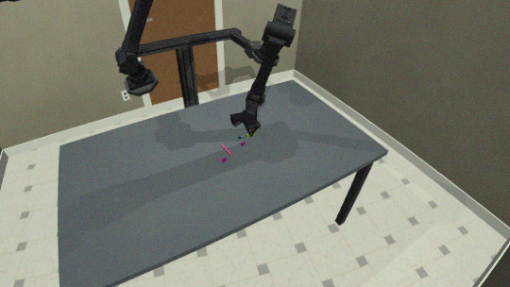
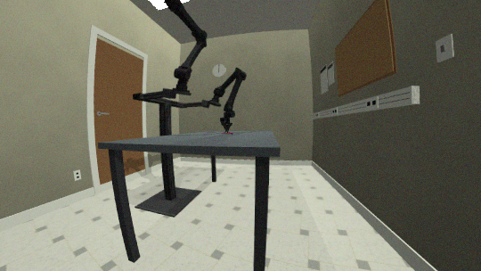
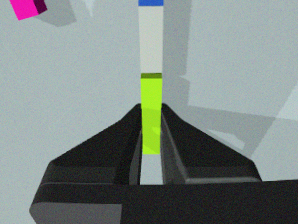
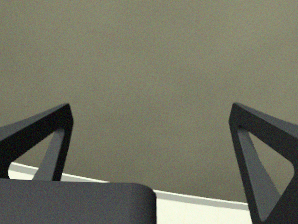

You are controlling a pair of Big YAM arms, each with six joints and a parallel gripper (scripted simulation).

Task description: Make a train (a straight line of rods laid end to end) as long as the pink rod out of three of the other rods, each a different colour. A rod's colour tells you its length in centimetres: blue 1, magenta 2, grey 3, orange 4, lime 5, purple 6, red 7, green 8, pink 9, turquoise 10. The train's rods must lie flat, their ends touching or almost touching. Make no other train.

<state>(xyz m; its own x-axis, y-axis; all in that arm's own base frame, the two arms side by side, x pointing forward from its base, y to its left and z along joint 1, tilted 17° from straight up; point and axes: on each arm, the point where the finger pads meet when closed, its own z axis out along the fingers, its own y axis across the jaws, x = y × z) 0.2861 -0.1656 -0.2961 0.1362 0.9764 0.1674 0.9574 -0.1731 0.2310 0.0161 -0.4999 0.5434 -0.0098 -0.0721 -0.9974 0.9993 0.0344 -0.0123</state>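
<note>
Now: the lime rod right at my left hand. The rest, counted from my left hand: pink rod: 17 cm to the right, 5 cm ahead.
</note>
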